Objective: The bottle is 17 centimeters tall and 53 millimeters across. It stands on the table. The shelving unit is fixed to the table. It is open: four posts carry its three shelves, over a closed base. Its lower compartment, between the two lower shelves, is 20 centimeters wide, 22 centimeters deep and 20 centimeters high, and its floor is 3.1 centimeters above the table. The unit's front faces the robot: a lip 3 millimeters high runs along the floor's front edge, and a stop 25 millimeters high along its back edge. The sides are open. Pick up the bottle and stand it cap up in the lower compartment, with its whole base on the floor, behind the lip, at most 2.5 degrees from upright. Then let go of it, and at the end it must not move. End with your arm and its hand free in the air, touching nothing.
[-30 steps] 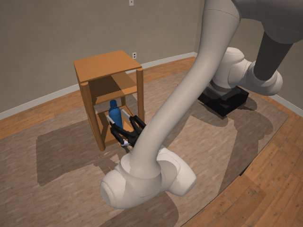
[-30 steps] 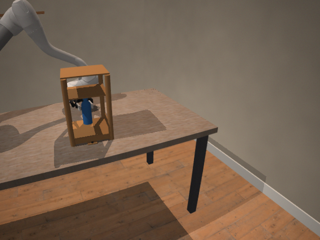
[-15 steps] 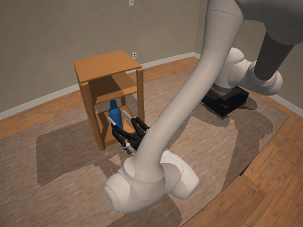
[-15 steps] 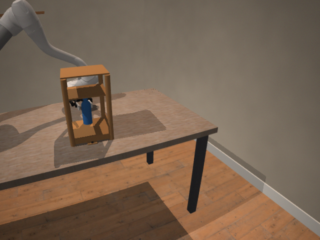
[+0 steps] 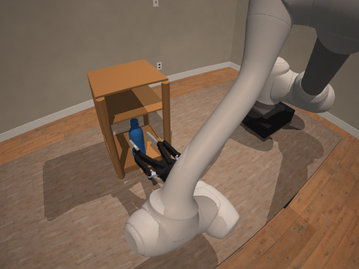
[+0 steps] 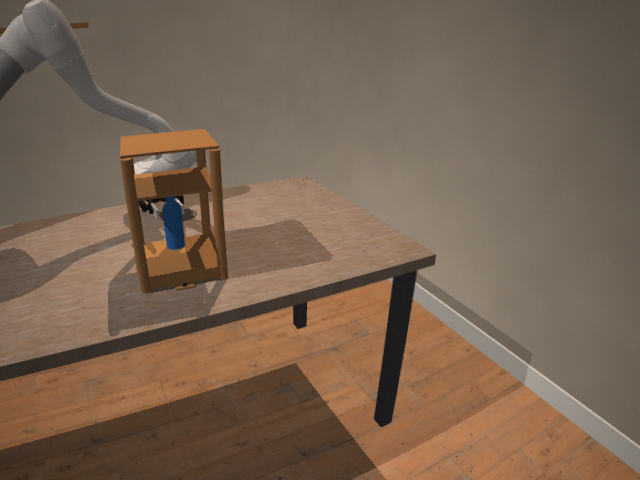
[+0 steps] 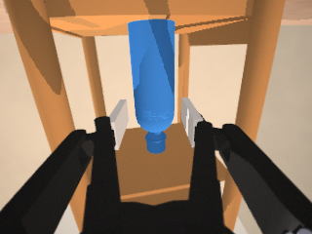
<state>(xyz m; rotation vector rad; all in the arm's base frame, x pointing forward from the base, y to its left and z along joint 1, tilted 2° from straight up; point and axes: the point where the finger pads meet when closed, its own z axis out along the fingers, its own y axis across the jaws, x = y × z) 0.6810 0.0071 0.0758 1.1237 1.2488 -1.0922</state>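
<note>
Right now my hand is 5 cm to the left of the blue bottle, 1 cm below it and 1 cm short of it. The rest, counted from my hand: orange shelving unit (11 cm to the right, 5 cm above).
</note>
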